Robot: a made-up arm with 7 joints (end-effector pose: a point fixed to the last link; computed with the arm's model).
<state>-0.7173 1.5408 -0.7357 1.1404 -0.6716 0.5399 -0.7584</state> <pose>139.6 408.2 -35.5 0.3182 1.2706 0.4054</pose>
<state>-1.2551 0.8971 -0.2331 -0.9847 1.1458 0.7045 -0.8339</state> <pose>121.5 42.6 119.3 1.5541 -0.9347 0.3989</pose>
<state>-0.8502 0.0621 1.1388 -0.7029 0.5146 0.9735 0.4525</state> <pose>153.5 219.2 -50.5 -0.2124 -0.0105 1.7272</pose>
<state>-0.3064 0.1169 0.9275 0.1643 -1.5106 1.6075 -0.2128</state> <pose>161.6 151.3 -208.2 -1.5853 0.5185 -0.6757</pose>
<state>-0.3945 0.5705 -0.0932 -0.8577 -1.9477 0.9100 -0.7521</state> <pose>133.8 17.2 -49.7 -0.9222 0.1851 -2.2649</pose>
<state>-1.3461 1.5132 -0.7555 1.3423 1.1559 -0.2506 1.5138</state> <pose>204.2 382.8 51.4 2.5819 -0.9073 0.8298</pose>
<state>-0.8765 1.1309 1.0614 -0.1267 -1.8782 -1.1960 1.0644</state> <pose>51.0 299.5 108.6 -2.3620 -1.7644 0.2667</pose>
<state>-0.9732 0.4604 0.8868 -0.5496 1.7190 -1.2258 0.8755</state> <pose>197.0 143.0 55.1 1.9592 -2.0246 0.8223</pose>
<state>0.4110 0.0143 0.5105 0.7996 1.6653 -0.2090 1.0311</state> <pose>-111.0 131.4 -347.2 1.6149 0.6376 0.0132</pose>
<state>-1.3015 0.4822 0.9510 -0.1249 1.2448 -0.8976 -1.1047</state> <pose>212.0 177.9 112.3 1.8665 -0.2558 0.2278</pose>
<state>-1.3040 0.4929 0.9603 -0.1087 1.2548 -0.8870 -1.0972</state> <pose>212.7 182.3 112.7 1.8491 -0.2401 0.2360</pose>
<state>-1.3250 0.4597 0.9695 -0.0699 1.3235 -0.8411 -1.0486</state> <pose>224.9 184.3 110.0 1.7724 -0.2214 0.2407</pose>
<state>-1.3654 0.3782 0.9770 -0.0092 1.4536 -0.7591 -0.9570</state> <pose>249.3 179.9 103.1 1.6515 -0.1945 0.2399</pose>
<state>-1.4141 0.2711 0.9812 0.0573 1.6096 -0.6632 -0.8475</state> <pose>278.2 165.6 93.8 1.5412 -0.1605 0.2341</pose>
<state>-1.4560 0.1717 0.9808 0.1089 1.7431 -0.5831 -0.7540</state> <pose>300.9 145.6 86.0 1.4785 -0.1345 0.2263</pose>
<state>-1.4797 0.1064 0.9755 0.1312 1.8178 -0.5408 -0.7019</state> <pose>312.2 129.2 82.2 1.4587 -0.1294 0.2184</pose>
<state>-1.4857 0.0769 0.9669 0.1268 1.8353 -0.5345 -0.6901</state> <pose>314.5 120.7 81.9 1.4599 -0.1416 0.2104</pose>
